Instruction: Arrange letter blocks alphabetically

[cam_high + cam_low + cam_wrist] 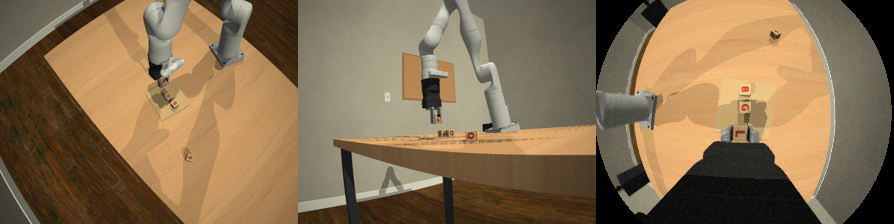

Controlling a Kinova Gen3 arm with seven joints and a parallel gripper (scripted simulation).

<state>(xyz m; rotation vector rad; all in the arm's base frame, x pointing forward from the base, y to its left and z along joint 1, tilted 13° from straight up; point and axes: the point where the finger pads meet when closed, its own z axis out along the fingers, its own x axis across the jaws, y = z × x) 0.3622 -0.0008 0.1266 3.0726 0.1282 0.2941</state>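
Now: hand 5 cm to the right of the tan mat and 7 cm above it. Also, from my hand: block marked B: 9 cm to the left, 6 cm below.
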